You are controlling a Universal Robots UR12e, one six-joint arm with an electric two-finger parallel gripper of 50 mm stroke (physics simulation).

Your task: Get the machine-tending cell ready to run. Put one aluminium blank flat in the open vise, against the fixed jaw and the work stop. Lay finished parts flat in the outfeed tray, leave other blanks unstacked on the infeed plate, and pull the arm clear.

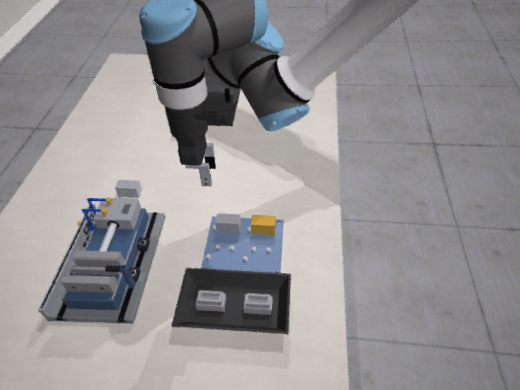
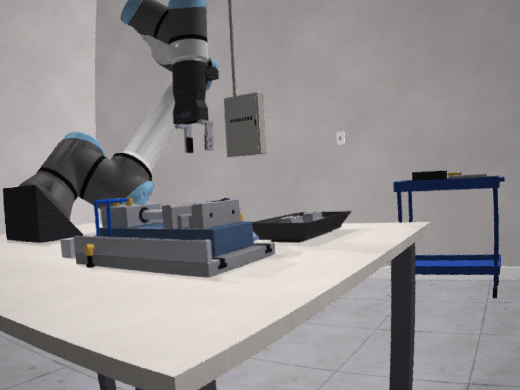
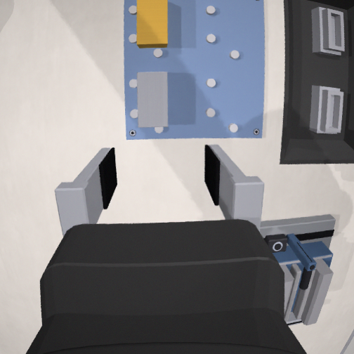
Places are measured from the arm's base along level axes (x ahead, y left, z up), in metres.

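Pixels of known places: gripper, between the fingertips: [image 1: 209, 176] [image 2: 199, 151]; arm's base, origin of its link: [image 1: 210, 84] [image 2: 40, 209].
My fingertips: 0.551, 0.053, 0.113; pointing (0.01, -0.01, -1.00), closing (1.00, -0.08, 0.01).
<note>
Ahead of a thing's pixels: the offset from my fingertips to its middle, as dx, dy, dz. "spot": to the spot under its first point.
My gripper [image 1: 208, 172] [image 2: 199, 149] [image 3: 159, 164] is open and empty, high above the table behind the infeed plate. A grey blank {-0.144, -0.260, -0.182} [image 1: 128, 188] [image 2: 67, 248] lies on the table behind the vise {+0.092, -0.251, -0.150} [image 1: 92, 301] [image 2: 232, 239]. Another grey blank {-0.005, +0.027, -0.174} [image 1: 228, 223] [image 3: 152, 99] and a yellow block {+0.003, +0.117, -0.174} [image 1: 263, 224] [image 3: 152, 22] lie apart on the blue infeed plate {+0.050, +0.067, -0.196} [image 1: 227, 263] [image 3: 240, 100]. Two finished parts {spot: +0.225, +0.003, -0.154} [image 1: 210, 301] {spot: +0.234, +0.105, -0.154} [image 1: 258, 304] [image 3: 330, 31] [image 3: 327, 111] lie apart in the black outfeed tray [image 1: 234, 306] [image 3: 300, 151]. Thin grey strips show between the vise jaws; no blank shows there.
The work stop {spot: +0.171, -0.176, -0.133} [image 1: 129, 276] [image 3: 300, 251] has a blue arm and a black rod reaching between the jaws. Blue hoses [image 1: 89, 212] [image 2: 104, 201] stand up beside the vise's rear. A blue cart [image 2: 450, 183] and a wall cabinet [image 2: 242, 125] are in the background.
</note>
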